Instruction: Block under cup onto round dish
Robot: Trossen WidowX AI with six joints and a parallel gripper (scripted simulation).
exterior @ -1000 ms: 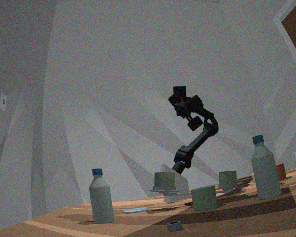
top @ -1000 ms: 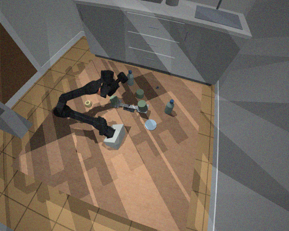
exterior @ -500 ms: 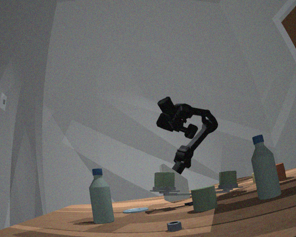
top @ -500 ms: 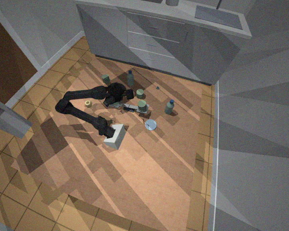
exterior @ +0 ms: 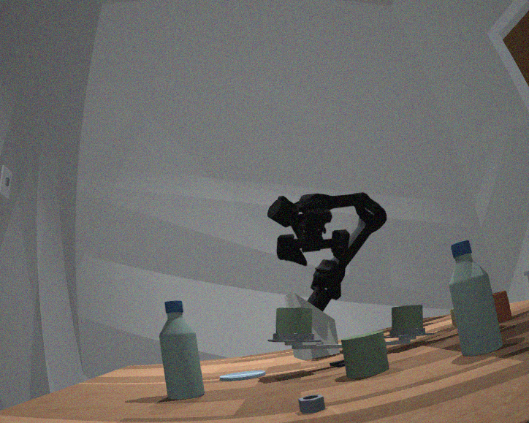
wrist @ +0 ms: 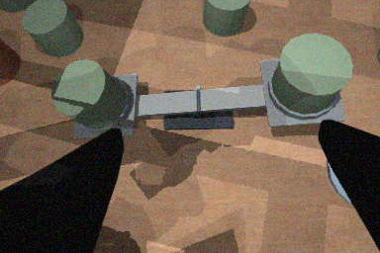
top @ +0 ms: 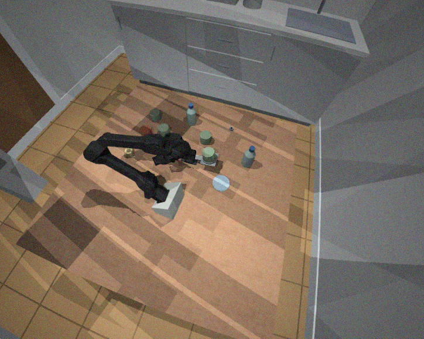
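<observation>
Right now my gripper tip is 18 cm above the green cup, 15 cm to the right of it and 11 cm short of it. Round my gripper tip: orange cup 33 cm to the left, 21 cm ahead, 20 cm below; then pale blue round dish 23 cm to the right, 23 cm below, 2 cm behind; then grey block 20 cm below, 13 cm to the left, 10 cm ahead.
</observation>
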